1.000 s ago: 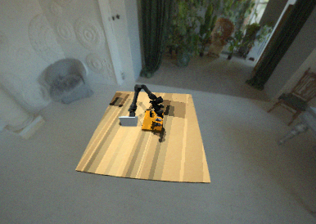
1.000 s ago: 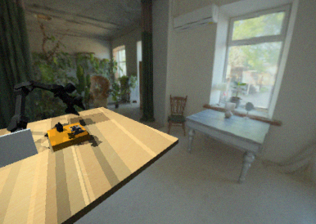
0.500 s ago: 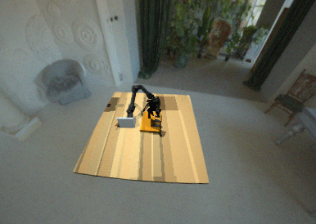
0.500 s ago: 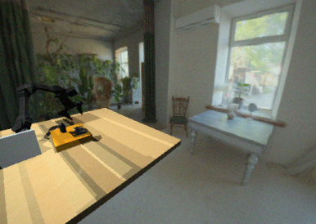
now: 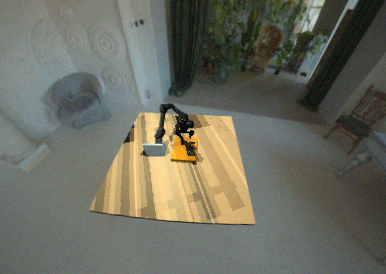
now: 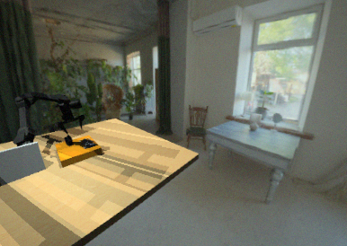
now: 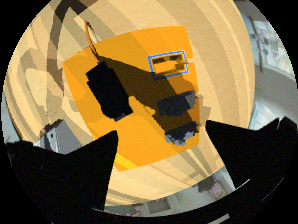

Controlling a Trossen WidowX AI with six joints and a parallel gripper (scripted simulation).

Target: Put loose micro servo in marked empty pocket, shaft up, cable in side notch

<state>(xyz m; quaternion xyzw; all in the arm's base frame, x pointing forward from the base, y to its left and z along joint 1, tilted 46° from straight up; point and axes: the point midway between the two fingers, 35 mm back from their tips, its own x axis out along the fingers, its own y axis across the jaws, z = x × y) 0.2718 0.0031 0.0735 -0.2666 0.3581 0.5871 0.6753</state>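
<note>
Right now the orange deck is 13 cm below my gripper tip, 5 cm behind it and 3 cm to the right of it.
</note>
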